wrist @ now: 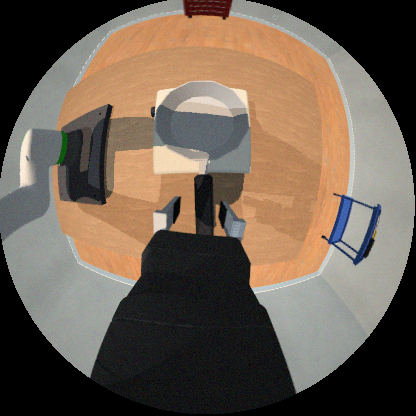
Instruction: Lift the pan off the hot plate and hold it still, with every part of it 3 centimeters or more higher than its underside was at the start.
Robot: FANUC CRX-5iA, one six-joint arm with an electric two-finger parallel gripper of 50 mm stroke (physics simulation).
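Where they show: gripper, fingertip midpoint: (199, 206); arm's base at its link origin: (71, 147).
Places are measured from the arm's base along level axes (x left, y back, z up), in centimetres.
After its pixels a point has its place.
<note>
A grey pan (202, 131) {x -6.3, y -54.0, z 4.7 cm} sits on the cream-coloured square hot plate (164, 162) {x -13.1, y -45.1, z 3.6 cm}. The pan's black handle (203, 200) {x -20.7, y -54.1, z 10.5 cm} points toward the bottom of the view, past the hot plate's near edge. My gripper (199, 206) {x -19.6, y -53.5, z 17.7 cm} is open, with one fingertip to the left and one to the right of the handle and a gap on each side. The far end of the handle is hidden behind the black gripper body. How high the fingers are relative to the handle is hard to tell.
The robot's dark base plate (105, 155) {x -7.4, y -20.2, z -2.1 cm} and pale arm stand at the left of the wooden table top (285, 140) {x -3.6, y -81.1, z -2.6 cm}. A small dark knob (153, 112) {x 1.3, y -41.1, z 1.9 cm} sticks out of the hot plate's left side. A blue cart (340, 220) stands on the floor at the right, and a dark red object (207, 7) at the top.
</note>
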